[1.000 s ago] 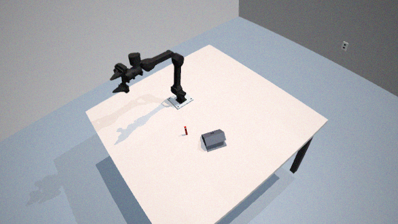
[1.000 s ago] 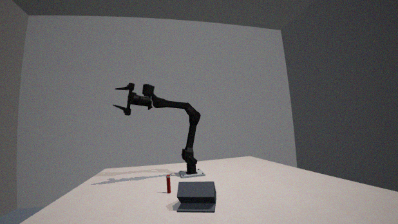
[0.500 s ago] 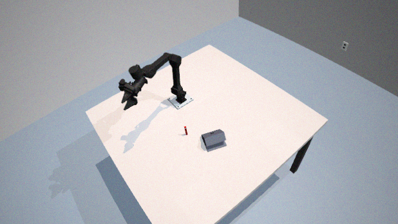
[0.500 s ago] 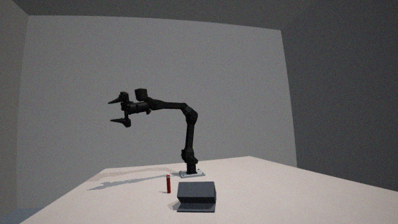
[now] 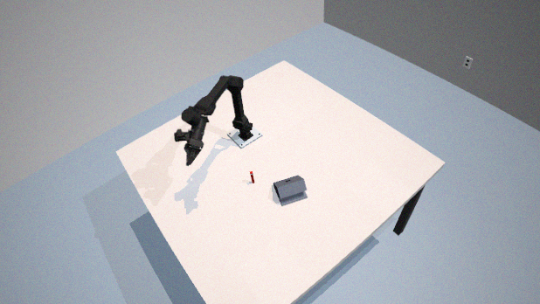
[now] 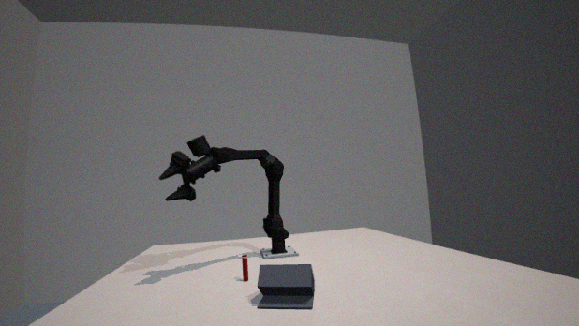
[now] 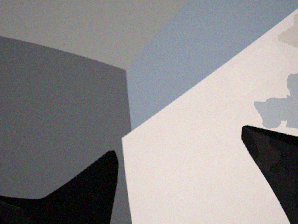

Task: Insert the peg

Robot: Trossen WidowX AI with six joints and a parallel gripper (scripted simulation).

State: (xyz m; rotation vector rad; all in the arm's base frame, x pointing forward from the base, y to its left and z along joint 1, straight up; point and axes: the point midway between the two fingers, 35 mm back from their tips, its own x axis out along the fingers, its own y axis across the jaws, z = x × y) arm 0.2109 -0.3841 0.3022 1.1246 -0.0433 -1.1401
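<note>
Right now my gripper tip is 5 cm short of the peg, 25 cm to the right of it and 24 cm above it. The rest, counted from my gripper tip: dark grey sloped panel: 21 cm ahead, 35 cm to the left, 26 cm below.
</note>
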